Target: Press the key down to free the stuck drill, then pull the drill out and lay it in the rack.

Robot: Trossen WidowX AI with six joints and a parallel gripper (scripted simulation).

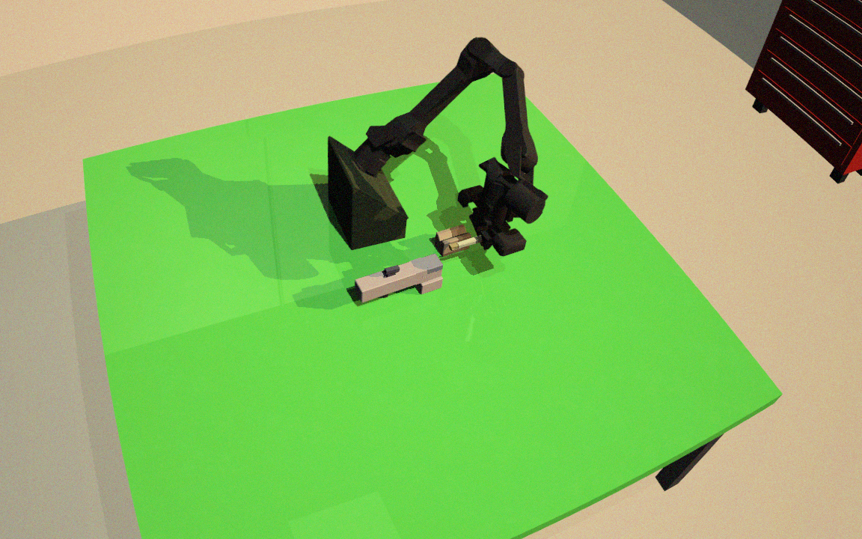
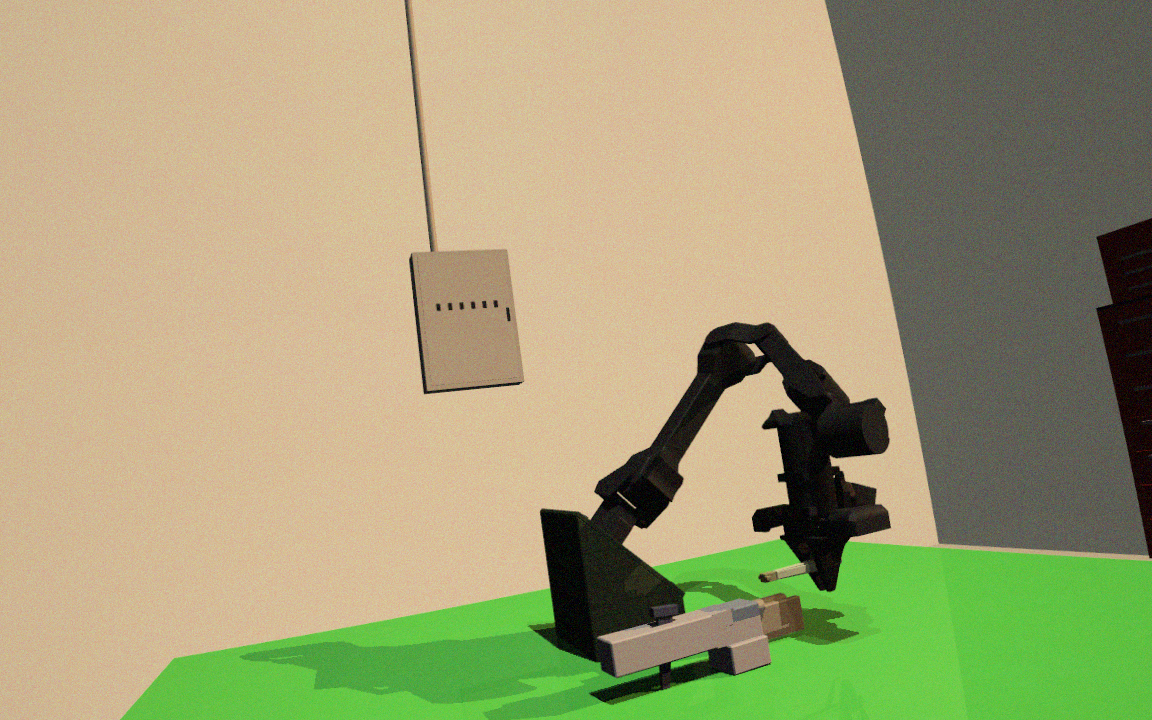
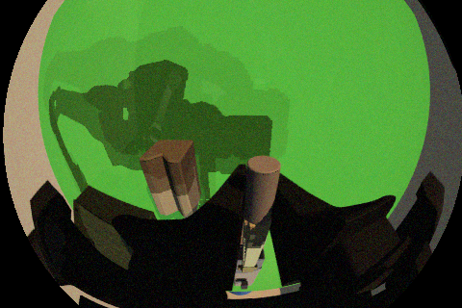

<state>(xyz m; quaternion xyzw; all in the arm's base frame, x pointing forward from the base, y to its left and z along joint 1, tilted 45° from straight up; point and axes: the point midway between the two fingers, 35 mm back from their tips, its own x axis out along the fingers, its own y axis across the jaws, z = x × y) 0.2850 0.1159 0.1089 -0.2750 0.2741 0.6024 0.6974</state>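
The drill lies 4 cm to the right of my gripper tip and 3 cm above it. From my gripper tip the other things lie so: grey block: 20 cm to the right, 1 cm below, 1 cm behind; dark key: 23 cm to the right, 1 cm behind; brown rack: 7 cm behind, 3 cm to the right, 3 cm below.
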